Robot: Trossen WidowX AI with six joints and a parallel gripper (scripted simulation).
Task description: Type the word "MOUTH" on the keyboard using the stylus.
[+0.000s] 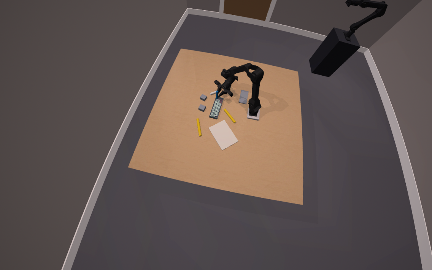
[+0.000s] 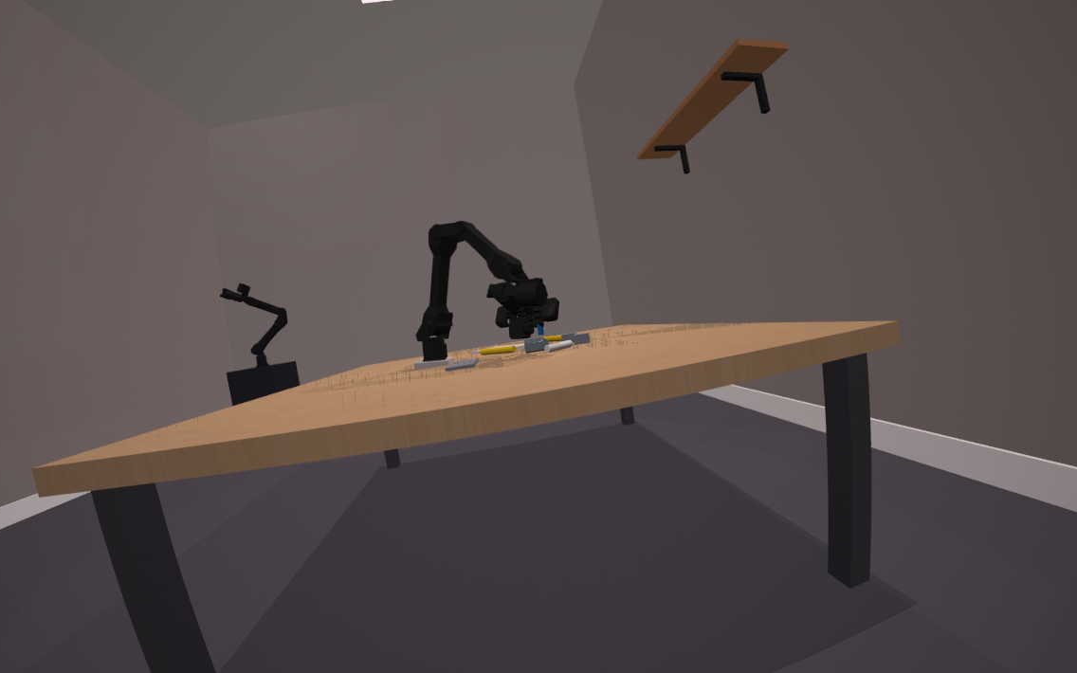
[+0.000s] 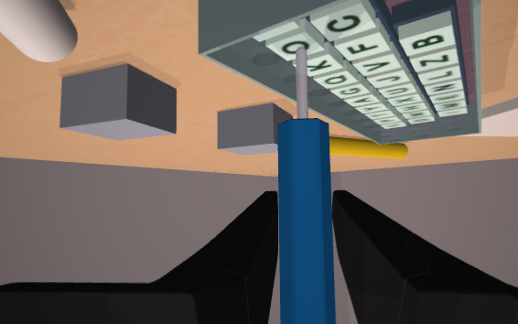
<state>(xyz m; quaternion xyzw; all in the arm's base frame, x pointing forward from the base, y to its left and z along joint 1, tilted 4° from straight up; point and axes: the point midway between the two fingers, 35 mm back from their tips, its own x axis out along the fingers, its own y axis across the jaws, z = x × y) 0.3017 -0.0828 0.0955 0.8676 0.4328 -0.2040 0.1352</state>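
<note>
My gripper tip is now 11 cm short of the grey block, 10 cm to the right of it and 6 cm above it. Round my gripper tip: white cylinder 9 cm to the right, 6 cm below, 3 cm ahead; then yellow pencil 13 cm behind, 12 cm to the left, 6 cm below; then blue stylus 1 cm below.
</note>
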